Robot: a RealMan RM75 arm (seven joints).
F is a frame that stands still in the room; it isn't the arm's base.
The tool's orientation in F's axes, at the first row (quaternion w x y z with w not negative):
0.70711, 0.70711, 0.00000, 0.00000
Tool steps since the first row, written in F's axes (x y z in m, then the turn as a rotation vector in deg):
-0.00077, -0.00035, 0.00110, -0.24, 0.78, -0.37
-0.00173, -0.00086, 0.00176, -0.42, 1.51, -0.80
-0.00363, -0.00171, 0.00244, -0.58, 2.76, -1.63
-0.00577, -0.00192, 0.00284, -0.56, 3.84, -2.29
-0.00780, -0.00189, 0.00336, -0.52, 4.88, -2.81
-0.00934, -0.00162, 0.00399, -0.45, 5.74, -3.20
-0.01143, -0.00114, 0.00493, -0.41, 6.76, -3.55
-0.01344, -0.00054, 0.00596, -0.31, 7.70, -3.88
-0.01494, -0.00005, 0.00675, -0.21, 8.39, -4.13
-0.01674, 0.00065, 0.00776, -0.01, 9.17, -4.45
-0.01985, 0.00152, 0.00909, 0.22, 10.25, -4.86
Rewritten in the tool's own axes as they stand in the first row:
-0.00077, 0.00110, 0.00035, -0.24, -0.37, -0.78
-0.00173, 0.00176, 0.00086, -0.42, -0.80, -1.51
-0.00363, 0.00244, 0.00171, -0.58, -1.63, -2.76
-0.00577, 0.00284, 0.00192, -0.56, -2.29, -3.84
-0.00780, 0.00336, 0.00189, -0.52, -2.81, -4.88
-0.00934, 0.00399, 0.00162, -0.45, -3.20, -5.74
-0.01143, 0.00493, 0.00114, -0.41, -3.55, -6.76
-0.01344, 0.00596, 0.00054, -0.31, -3.88, -7.70
-0.01494, 0.00675, 0.00005, -0.21, -4.13, -8.39
-0.01674, 0.00776, -0.00065, -0.01, -4.45, -9.17
-0.01985, 0.00909, -0.00152, 0.22, -4.86, -10.25

